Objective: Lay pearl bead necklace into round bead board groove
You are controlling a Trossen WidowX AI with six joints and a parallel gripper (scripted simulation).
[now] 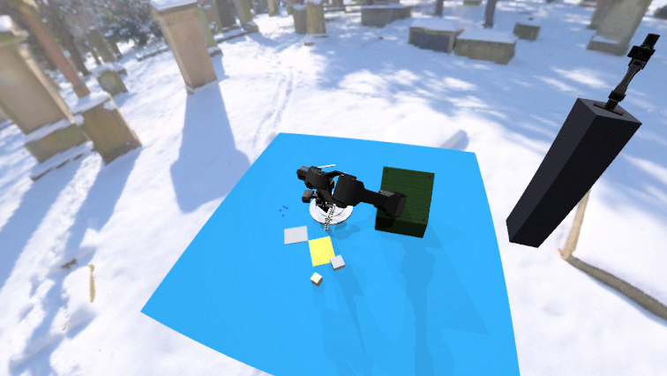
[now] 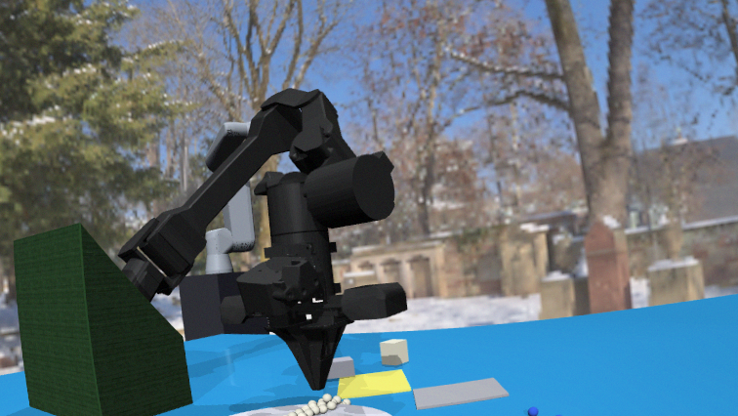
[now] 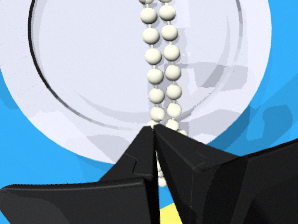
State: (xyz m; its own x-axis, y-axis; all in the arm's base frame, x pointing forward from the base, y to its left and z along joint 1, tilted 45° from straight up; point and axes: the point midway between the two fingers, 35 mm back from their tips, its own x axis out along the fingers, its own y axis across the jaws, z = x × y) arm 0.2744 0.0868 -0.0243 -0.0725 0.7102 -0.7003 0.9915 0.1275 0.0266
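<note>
The round white bead board is 60 mm to the right of my gripper tip, 30 mm below it and 10 mm ahead of it. Round my gripper tip: yellow tile: 170 mm to the left, 40 mm below, 40 mm behind; red object: 170 mm to the right, 110 mm ahead, 30 mm below; grey tile: 130 mm to the left, 90 mm ahead, 40 mm below.
</note>
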